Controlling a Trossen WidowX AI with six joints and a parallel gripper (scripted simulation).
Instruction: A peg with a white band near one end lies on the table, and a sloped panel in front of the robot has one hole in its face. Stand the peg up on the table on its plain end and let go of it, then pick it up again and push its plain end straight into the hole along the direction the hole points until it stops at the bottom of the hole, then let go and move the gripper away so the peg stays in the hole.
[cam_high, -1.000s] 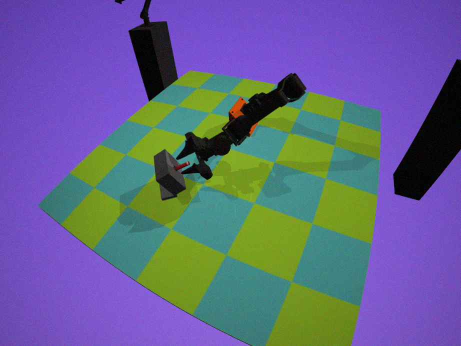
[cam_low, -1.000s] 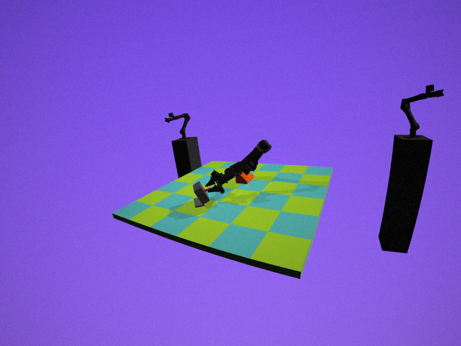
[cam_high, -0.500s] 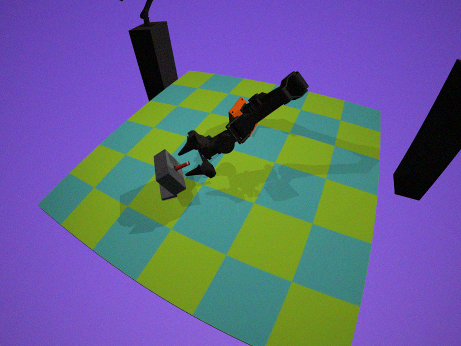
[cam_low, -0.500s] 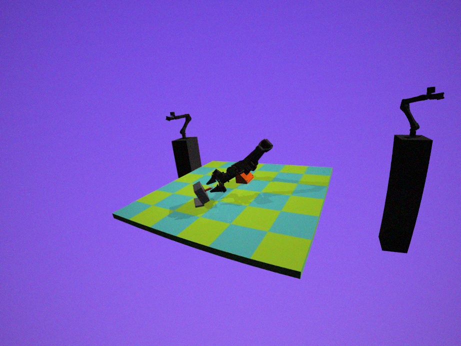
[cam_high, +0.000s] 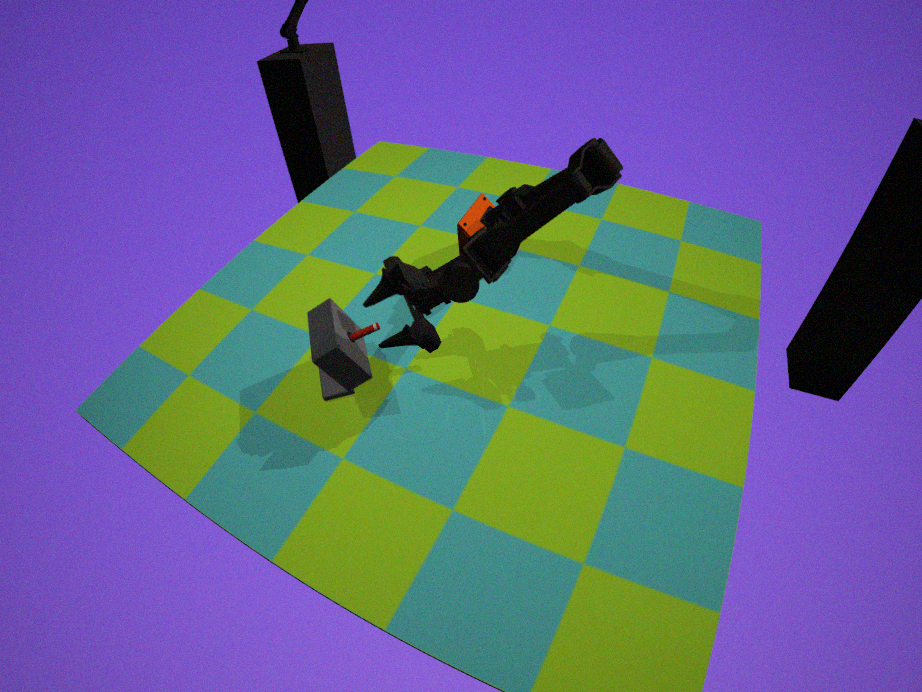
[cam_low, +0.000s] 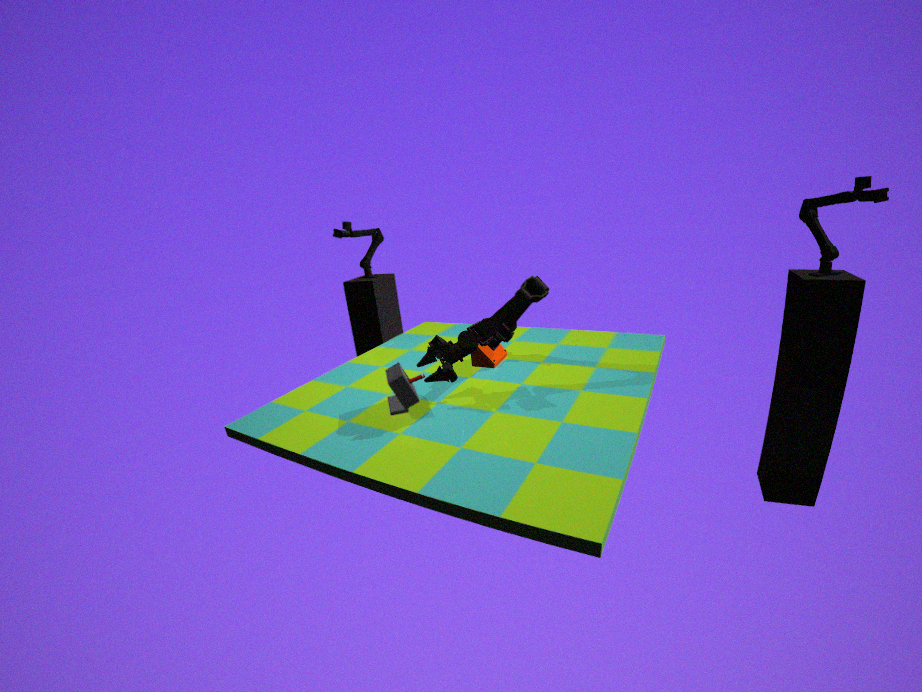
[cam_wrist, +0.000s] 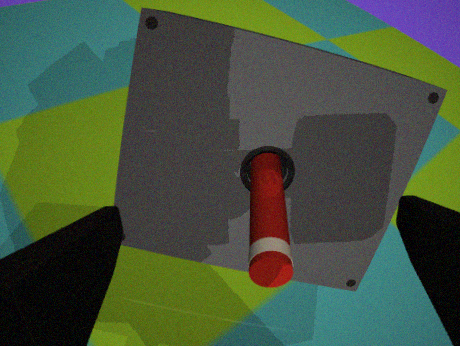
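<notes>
The peg is 2 cm below my gripper tip and 1 cm to the right of it. From my gripper tip the other things lie so: grey foot: 10 cm below, 8 cm to the right, 5 cm ahead; then grey sloped panel: 6 cm to the right, 4 cm ahead, 3 cm below.
</notes>
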